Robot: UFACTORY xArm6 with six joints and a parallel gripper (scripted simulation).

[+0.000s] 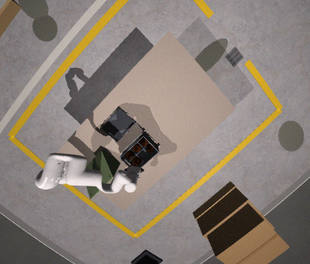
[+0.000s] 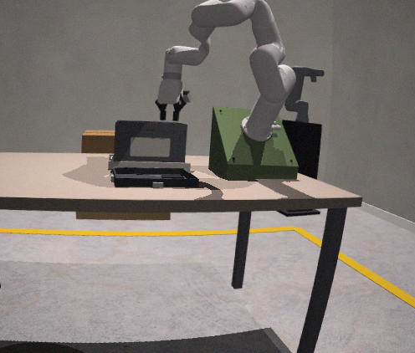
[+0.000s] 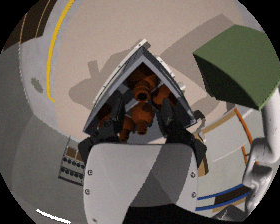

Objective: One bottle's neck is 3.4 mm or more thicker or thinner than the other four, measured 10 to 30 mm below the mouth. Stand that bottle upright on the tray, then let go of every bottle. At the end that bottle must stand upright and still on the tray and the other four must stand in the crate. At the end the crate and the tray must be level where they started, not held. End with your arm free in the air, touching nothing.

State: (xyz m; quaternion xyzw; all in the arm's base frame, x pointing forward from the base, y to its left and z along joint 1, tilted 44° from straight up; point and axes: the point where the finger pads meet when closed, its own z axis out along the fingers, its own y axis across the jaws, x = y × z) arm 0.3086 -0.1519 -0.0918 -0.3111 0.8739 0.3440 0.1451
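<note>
The glass bottle lies 11 cm below my hand. The rest, counted from my hand: dark crate (12 cm below, 9 cm ahead, 3 cm to the left); flat dark tray (33 cm to the left, 19 cm below, 12 cm ahead).
</note>
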